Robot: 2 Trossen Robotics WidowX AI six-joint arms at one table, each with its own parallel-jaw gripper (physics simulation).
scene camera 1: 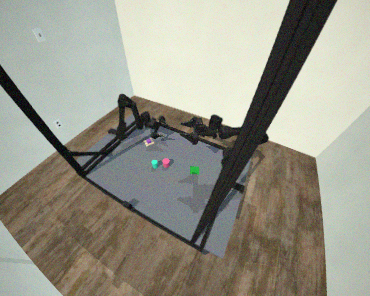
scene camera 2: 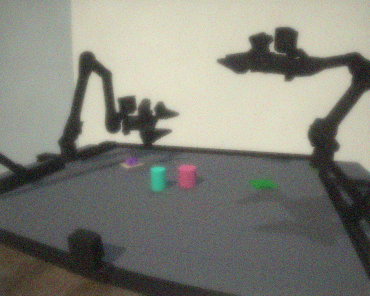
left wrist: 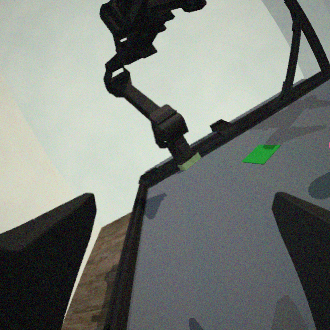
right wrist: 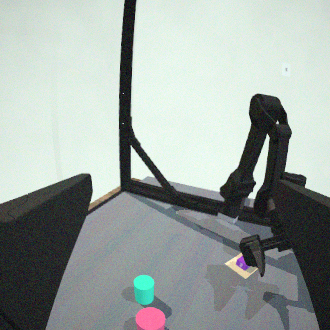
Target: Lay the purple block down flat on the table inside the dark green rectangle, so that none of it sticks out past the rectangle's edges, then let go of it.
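Frame: origin at the left arm's base, x ahead, y down, z left, level; metres.
Where they show: left gripper, between the fingertips: [scene camera 1: 166, 130] [scene camera 2: 175, 122] [left wrist: 188, 203] [right wrist: 287, 268]; right gripper, between the fingertips: [scene camera 1: 180, 128] [scene camera 2: 221, 58] [right wrist: 187, 186]; left arm's base, origin of its link: [scene camera 1: 122, 137] [scene camera 2: 69, 160] [right wrist: 230, 211]; right arm's base, origin of its link: [scene camera 2: 321, 166] [left wrist: 184, 157].
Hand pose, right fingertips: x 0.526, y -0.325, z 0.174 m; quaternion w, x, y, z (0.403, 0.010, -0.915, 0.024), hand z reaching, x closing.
Note:
Each offset is from my right fingertips to the centre of the thing. "spot": to the spot under its first point.
The small purple block @[dx -0.338, dy +0.334, dz -0.032 m] [scene camera 1: 149, 141] [scene camera 2: 132, 161] [right wrist: 242, 262] rests on a pale beige square @[spot: dx -0.313, dy +0.343, dz -0.009 m] [right wrist: 247, 273] at the back left of the table; the left gripper's finger partly hides it in the right wrist view. The flat green rectangle @[spot: dx +0.122, dy +0.343, dz +0.031 m] [scene camera 1: 194, 170] [scene camera 2: 263, 184] [left wrist: 261, 154] lies on the table, right of the two cylinders in both scene views. My left gripper [scene camera 1: 164, 129] [scene camera 2: 174, 123] [left wrist: 188, 203] is open and empty, above the table and to the right of the block. My right gripper [scene camera 1: 186, 130] [scene camera 2: 219, 61] [right wrist: 187, 186] is open and empty, high above the back of the table.
A teal cylinder @[dx -0.106, dy +0.317, dz -0.148 m] [scene camera 1: 154, 164] [scene camera 2: 158, 178] [right wrist: 144, 290] and a pink cylinder @[dx -0.058, dy +0.320, dz -0.082 m] [scene camera 1: 166, 163] [scene camera 2: 187, 176] [right wrist: 150, 320] stand side by side between the block and the green rectangle. A dark frame with posts surrounds the table. A black box [scene camera 2: 86, 248] sits at the front edge.

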